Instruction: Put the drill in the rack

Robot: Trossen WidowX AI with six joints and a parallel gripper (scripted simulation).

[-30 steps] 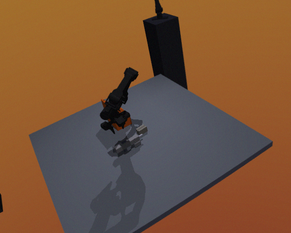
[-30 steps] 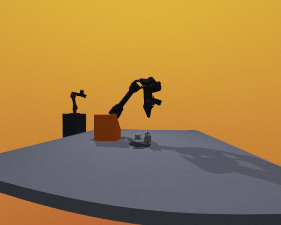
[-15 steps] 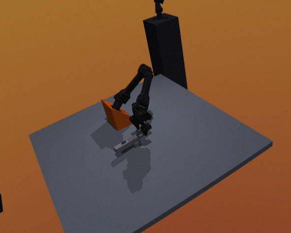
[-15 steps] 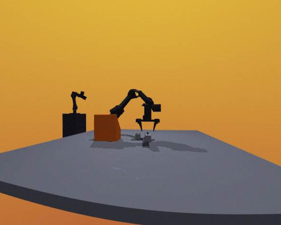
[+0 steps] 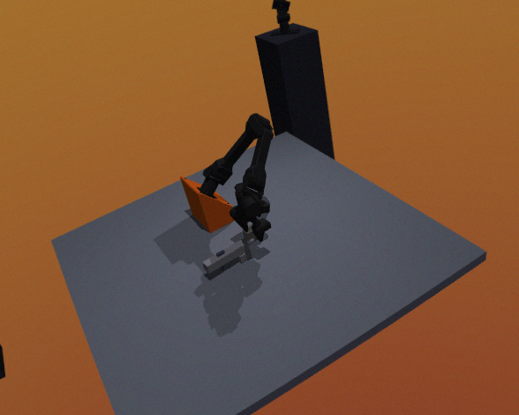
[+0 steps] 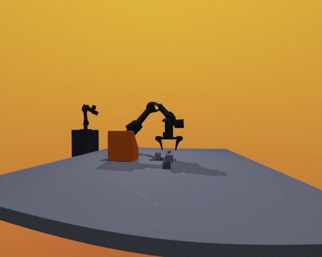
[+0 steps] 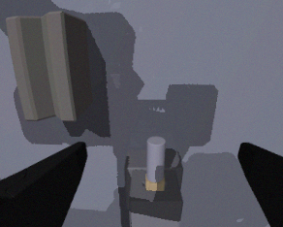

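The drill is 1 cm ahead of my gripper tip, 7 cm to the right of it and 1 cm below it. From my gripper tip the other things lie so: rack 8 cm behind, 3 cm to the left, 4 cm below; blue key 2 cm ahead, 15 cm to the right, 1 cm below.
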